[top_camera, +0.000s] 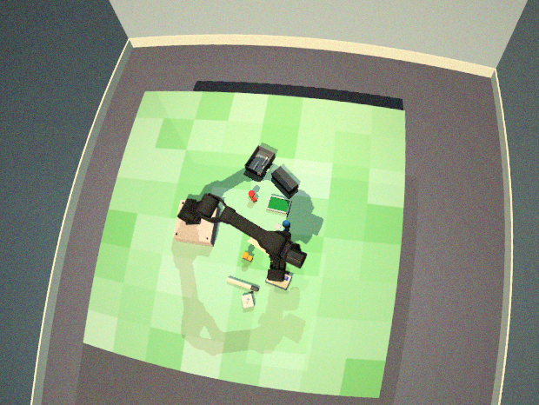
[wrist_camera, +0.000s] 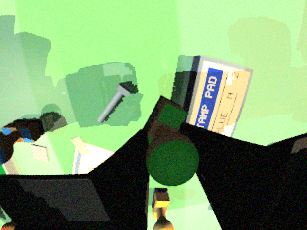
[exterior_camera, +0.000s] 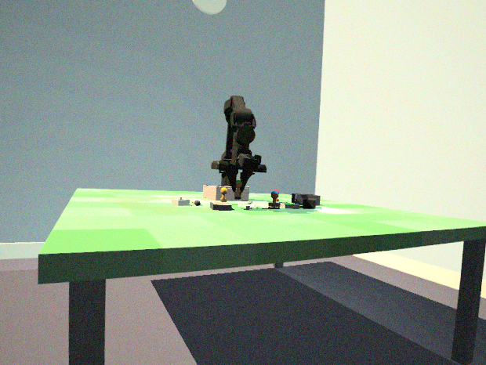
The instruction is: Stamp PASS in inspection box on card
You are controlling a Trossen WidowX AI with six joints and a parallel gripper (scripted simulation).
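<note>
The green ink pad lies 25 cm to the left of my gripper tip and 5 cm below it. From my gripper tip the other things lie so: blue-and-white pad (6 cm to the right, 4 cm below, 1 cm behind); then cream card (10 cm to the left, 7 cm behind, 6 cm below); then green-knobbed stamp (right at my gripper tip).
</note>
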